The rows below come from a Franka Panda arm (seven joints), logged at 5 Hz.
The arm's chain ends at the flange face. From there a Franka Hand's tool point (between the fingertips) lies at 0.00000 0.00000 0.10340 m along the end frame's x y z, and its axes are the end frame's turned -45 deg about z.
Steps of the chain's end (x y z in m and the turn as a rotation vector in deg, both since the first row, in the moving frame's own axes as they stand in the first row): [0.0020, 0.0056, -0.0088, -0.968, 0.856, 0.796]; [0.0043, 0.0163, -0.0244, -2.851, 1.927, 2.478]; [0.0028, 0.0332, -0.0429, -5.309, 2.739, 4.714]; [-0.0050, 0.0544, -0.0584, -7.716, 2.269, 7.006]
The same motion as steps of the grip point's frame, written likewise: [-0.0027, 0.0077, -0.0088, -1.290, -0.079, 0.796]; [-0.0098, 0.0206, -0.0246, -3.379, -0.653, 2.478]; [-0.0252, 0.0356, -0.0435, -5.691, -1.817, 4.714]; [-0.0497, 0.0472, -0.0594, -7.060, -3.852, 7.006]
